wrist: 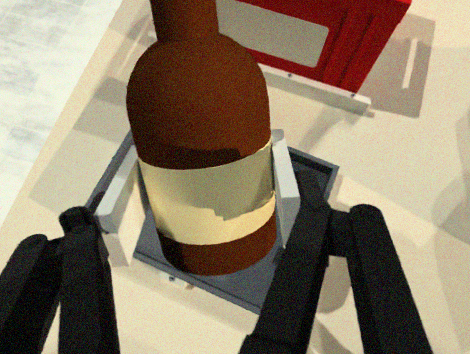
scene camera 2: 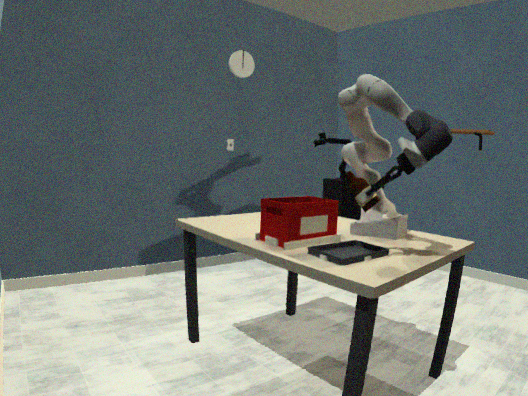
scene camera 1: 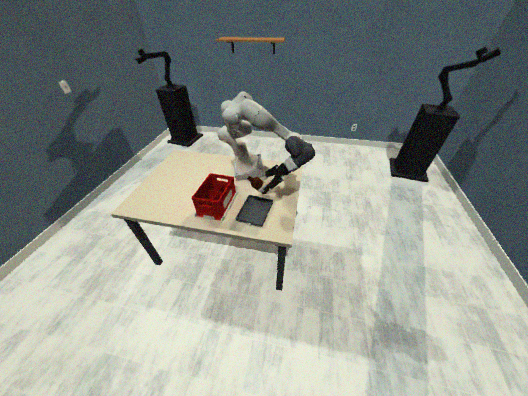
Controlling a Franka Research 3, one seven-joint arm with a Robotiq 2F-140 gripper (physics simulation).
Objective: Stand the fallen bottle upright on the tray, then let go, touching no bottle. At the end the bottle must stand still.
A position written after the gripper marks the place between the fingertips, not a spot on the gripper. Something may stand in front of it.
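Observation:
You can see the gripper (wrist: 209,159) here, and there is a brown bottle (wrist: 197,101) in view too. A pale rail (wrist: 276,78) is also in view.

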